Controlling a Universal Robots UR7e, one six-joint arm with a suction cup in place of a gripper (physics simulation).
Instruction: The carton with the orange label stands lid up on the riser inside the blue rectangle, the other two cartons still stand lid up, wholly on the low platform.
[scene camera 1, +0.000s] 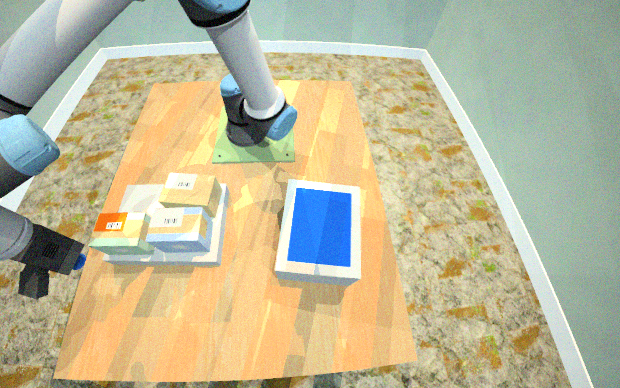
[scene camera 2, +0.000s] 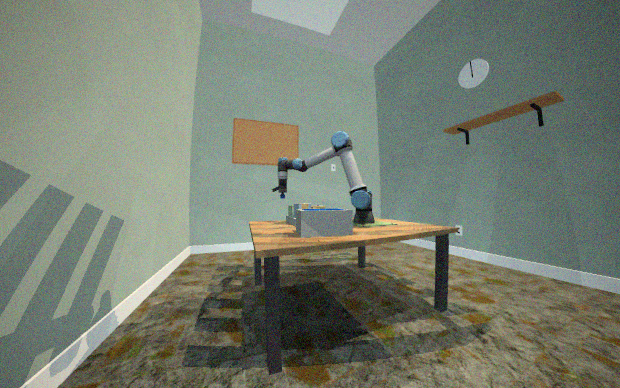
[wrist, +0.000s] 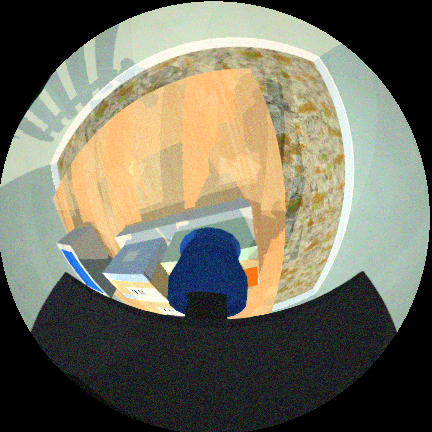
Note:
My suction cup (wrist: 208, 261) carries nothing. The cup hangs 15 cm from the middle of a carton with orange label (scene camera 1: 114, 233), above it. On the table rests a riser with blue rectangle (scene camera 1: 320, 240).
The carton with orange label also shows in the wrist view (wrist: 238, 227). The riser with blue rectangle also shows in scene camera 2 (scene camera 2: 309, 222) and in the wrist view (wrist: 81, 247).

